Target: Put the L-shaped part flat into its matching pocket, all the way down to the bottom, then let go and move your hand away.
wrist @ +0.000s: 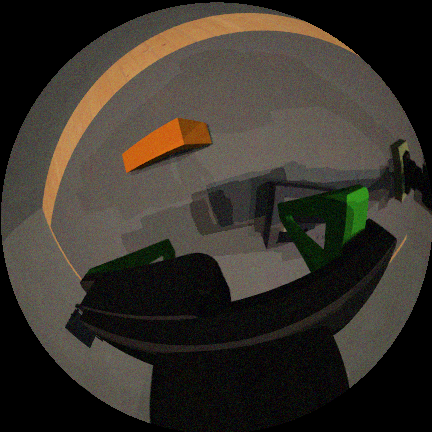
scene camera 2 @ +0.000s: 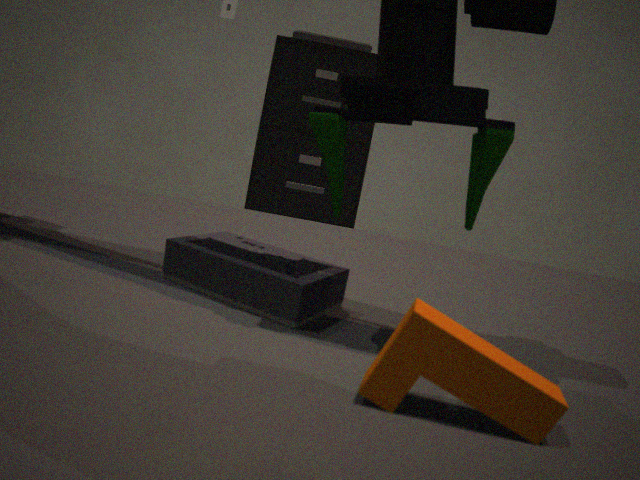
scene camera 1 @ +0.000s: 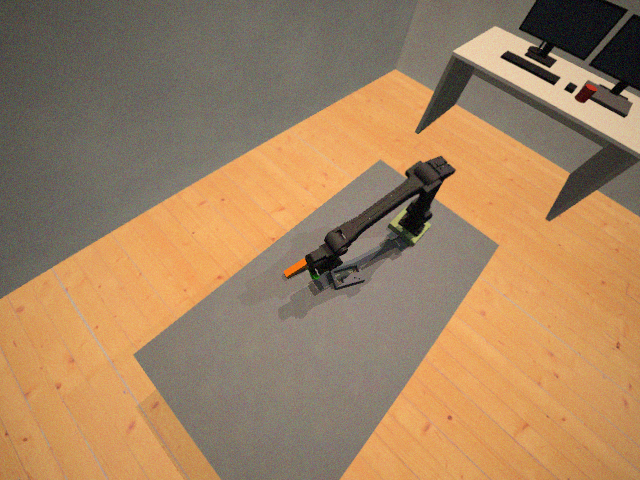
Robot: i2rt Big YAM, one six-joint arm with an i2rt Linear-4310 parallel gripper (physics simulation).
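Places are measured from the arm's base along level axes (x ahead, y left, z up), in metres.
Where they show: gripper, fingertip midpoint: (wrist: pixel 223 228) (scene camera 2: pixel 403 223) (scene camera 1: pixel 321 272); arm's base, origin of the base link: (scene camera 1: pixel 411 224).
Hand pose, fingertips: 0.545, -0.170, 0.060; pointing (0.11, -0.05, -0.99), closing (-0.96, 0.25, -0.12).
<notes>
Each offset is from my fingertips to the top centre of the thing, as dx, dy, dz. Level surfaces: height alone.
The orange L-shaped part @(+0.030, -0.107, -0.032) (scene camera 1: pixel 295 268) (scene camera 2: pixel 465 361) (wrist: pixel 157 147) stands on edge on the mat, corner up, resting on the ends of its two legs. It is outside the grey pocket block @(-0.097, +0.085, -0.060) (scene camera 1: pixel 349 284) (scene camera 2: pixel 232 273) (wrist: pixel 270 210), apart from it. The block lies on the mat with its dark recess facing up; the recess is partly hidden by a green finger in the wrist view. My gripper (scene camera 1: pixel 316 276) (scene camera 2: pixel 403 222) (wrist: pixel 223 228) is open, with its green fingers wide apart and nothing between them. It hangs above the mat, higher than the part, and touches neither the part nor the block.
The grey mat @(dz -0.096) (scene camera 1: pixel 320 372) lies on a wooden floor. The arm's yellow-green base plate (scene camera 1: pixel 395 222) (wrist: pixel 398 150) is beyond the block. A white desk (scene camera 1: pixel 537 98) with monitors stands at the back right. A dark cabinet (scene camera 2: pixel 281 129) stands behind the block in scene camera 2.
</notes>
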